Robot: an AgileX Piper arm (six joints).
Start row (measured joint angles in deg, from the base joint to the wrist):
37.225, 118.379, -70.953, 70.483, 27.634, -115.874
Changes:
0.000, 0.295, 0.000, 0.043, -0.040, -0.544
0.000, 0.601, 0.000, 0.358, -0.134, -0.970
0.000, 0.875, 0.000, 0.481, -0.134, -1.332
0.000, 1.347, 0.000, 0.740, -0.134, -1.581
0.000, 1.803, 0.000, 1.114, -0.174, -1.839
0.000, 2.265, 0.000, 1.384, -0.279, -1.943
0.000, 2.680, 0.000, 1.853, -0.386, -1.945
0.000, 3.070, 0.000, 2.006, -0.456, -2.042
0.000, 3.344, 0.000, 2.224, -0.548, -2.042
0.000, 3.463, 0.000, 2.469, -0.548, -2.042
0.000, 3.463, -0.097, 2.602, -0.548, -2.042
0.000, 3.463, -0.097, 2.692, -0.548, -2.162
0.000, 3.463, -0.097, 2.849, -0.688, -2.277
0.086, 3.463, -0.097, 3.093, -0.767, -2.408
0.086, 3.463, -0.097, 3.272, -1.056, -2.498
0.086, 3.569, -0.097, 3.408, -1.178, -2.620
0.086, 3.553, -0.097, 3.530, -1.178, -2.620
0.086, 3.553, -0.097, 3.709, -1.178, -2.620
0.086, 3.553, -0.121, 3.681, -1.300, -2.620
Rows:
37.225, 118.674, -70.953, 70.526, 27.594, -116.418
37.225, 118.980, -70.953, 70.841, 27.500, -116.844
37.225, 119.254, -70.953, 70.964, 27.500, -117.206
37.225, 119.726, -70.953, 71.223, 27.500, -117.455
37.225, 120.182, -70.953, 71.597, 27.460, -117.713
37.225, 120.644, -70.953, 71.867, 27.355, -117.817
37.225, 121.059, -70.953, 72.336, 27.248, -117.819
37.225, 121.449, -70.953, 72.489, 27.178, -117.916
37.225, 121.723, -70.953, 72.707, 27.086, -117.916
37.225, 121.842, -70.953, 72.952, 27.086, -117.916
37.225, 121.842, -71.050, 73.085, 27.086, -117.916
37.225, 121.842, -71.050, 73.175, 27.086, -118.036
37.225, 121.842, -71.050, 73.332, 26.946, -118.151
37.311, 121.842, -71.050, 73.576, 26.867, -118.282
37.311, 121.842, -71.050, 73.755, 26.578, -118.372
37.311, 121.948, -71.050, 73.891, 26.456, -118.494
37.311, 121.932, -71.050, 74.013, 26.456, -118.494
37.311, 121.932, -71.050, 74.192, 26.456, -118.494
37.311, 121.932, -71.074, 74.164, 26.334, -118.494

